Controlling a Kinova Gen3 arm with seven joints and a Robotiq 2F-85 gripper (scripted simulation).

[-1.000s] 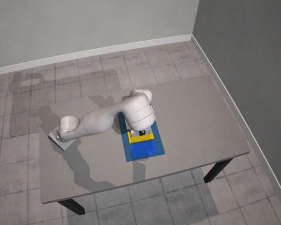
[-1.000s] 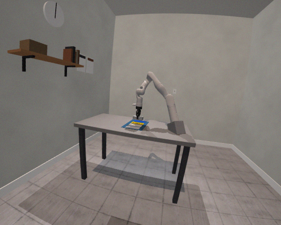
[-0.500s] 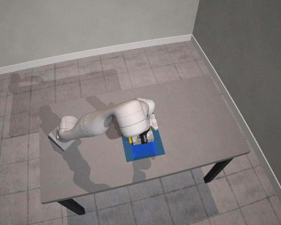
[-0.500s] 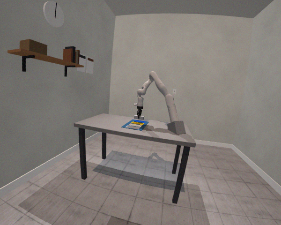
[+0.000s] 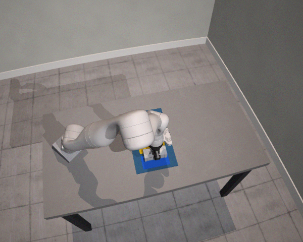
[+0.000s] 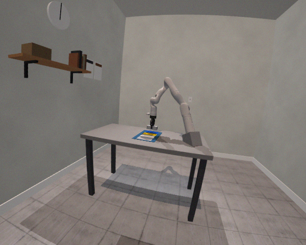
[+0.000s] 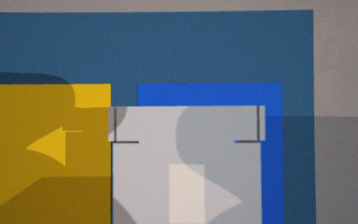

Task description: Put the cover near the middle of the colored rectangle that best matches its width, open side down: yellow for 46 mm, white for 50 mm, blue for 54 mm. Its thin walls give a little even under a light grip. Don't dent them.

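My hand is 10 mm to the left of the blue rectangle and 60 mm above it. Also, from my hand: dark blue mat 40 mm ahead, 130 mm to the left, 70 mm below; then yellow rectangle 80 mm to the left, 60 mm below; then light grey cover 10 mm below.
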